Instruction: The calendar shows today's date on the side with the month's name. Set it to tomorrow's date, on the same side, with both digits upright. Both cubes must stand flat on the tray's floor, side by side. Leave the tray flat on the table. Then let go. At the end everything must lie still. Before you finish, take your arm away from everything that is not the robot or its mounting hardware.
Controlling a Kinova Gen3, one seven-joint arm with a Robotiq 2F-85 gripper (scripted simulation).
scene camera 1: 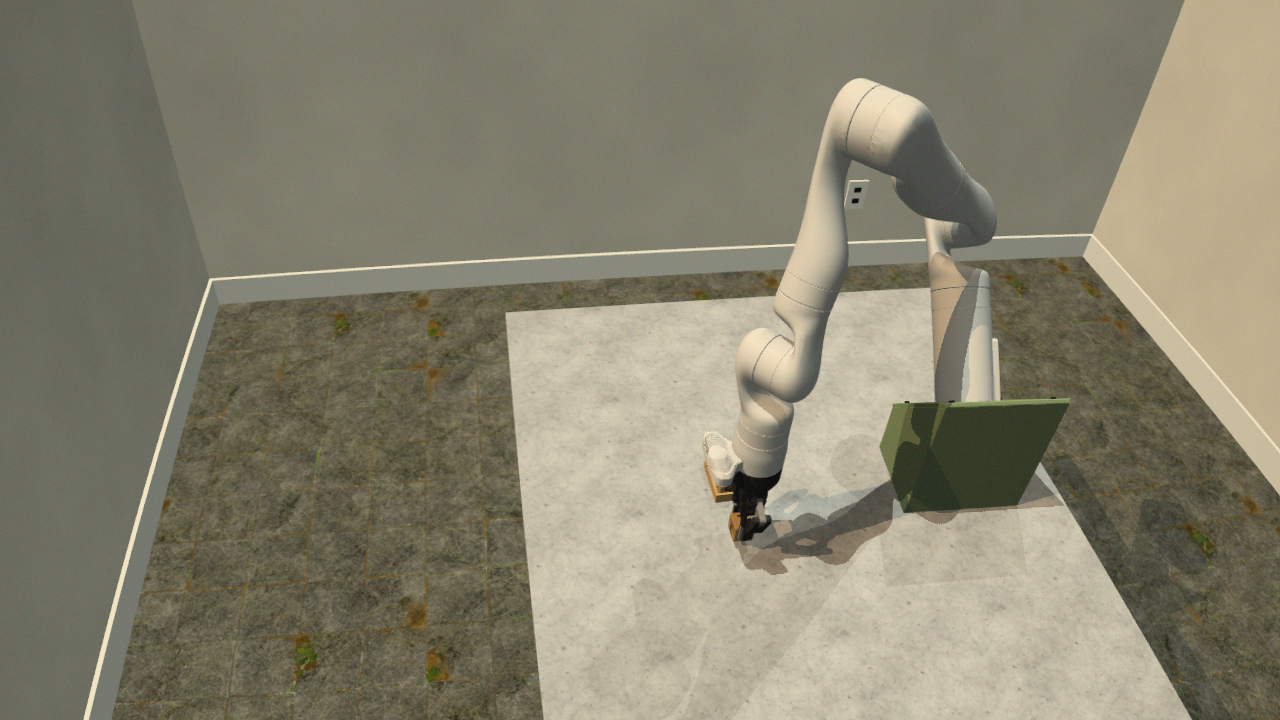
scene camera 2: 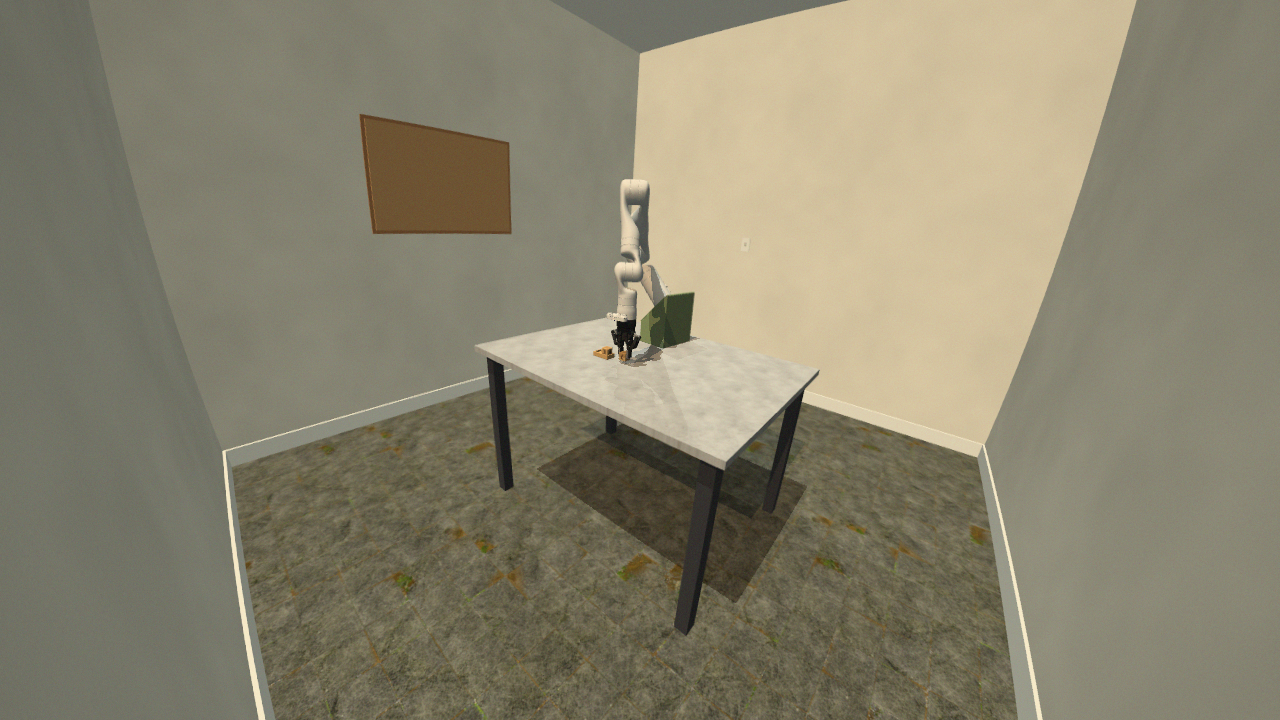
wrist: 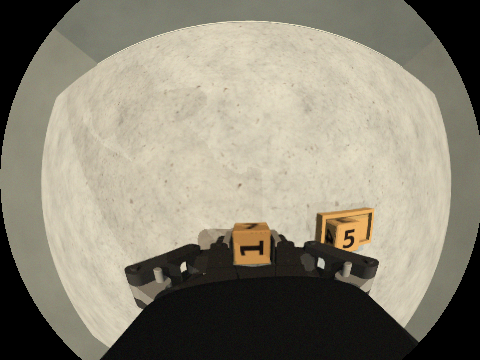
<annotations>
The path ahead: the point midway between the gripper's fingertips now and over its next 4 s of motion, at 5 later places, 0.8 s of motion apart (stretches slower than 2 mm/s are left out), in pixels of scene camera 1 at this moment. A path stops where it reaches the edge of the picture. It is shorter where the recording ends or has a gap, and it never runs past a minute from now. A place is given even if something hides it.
My gripper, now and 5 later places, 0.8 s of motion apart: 741, 529; 741, 532; 741, 532; 746, 517; 750, 491; 752, 488
</annotations>
